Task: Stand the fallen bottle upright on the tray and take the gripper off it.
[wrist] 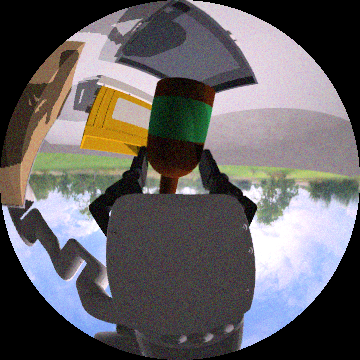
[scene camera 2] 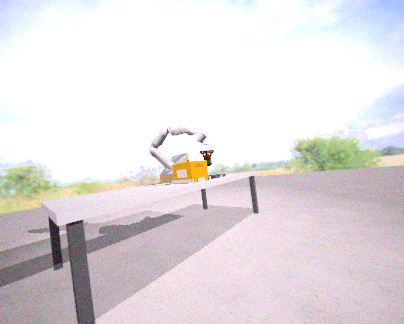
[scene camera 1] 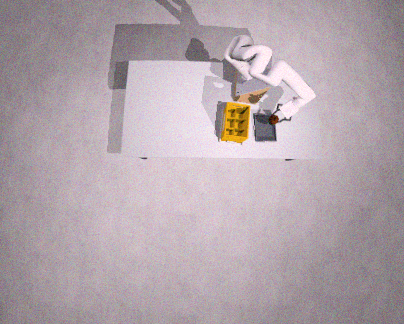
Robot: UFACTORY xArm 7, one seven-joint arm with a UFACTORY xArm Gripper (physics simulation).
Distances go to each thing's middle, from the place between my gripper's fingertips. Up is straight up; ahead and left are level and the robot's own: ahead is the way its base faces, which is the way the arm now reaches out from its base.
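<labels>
My hand: 2 cm above the bottle (wrist: 181, 107).
</labels>
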